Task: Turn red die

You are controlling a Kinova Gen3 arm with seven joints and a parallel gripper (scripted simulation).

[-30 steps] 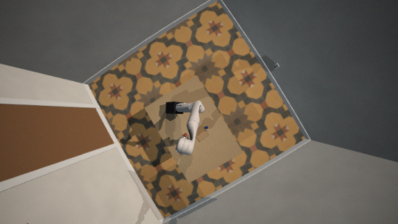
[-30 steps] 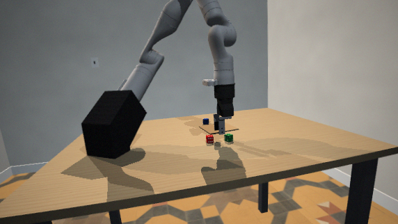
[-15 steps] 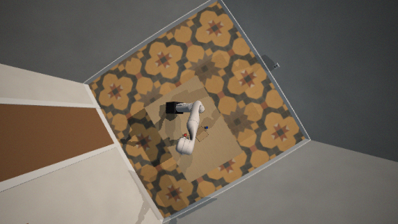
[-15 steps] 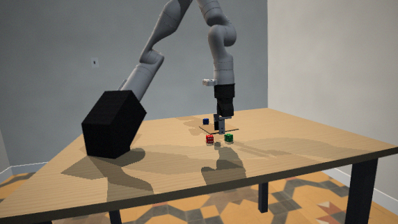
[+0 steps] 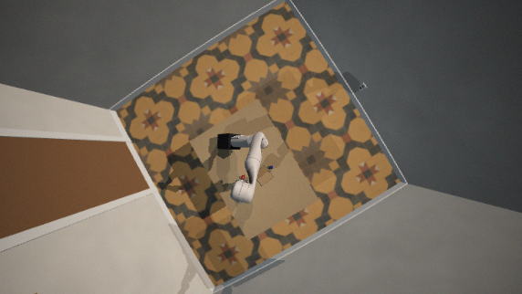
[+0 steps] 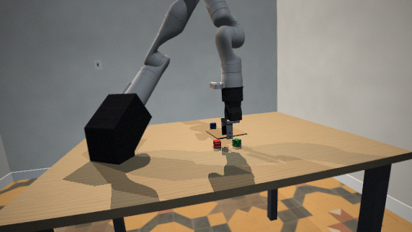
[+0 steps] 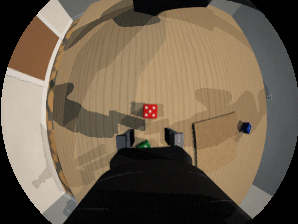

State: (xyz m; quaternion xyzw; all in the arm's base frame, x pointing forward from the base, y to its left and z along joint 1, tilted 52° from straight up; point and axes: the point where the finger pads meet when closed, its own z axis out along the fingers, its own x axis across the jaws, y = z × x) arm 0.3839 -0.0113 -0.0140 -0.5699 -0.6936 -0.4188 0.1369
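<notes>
Now: hand 30 mm short of the green die and 40 mm above it. Round my hand: tan mat: 10 mm behind, 180 mm to the left, 50 mm below; then blue die: 70 mm behind, 270 mm to the left, 40 mm below; then red die: 40 mm behind, 10 mm to the right, 40 mm below.
</notes>
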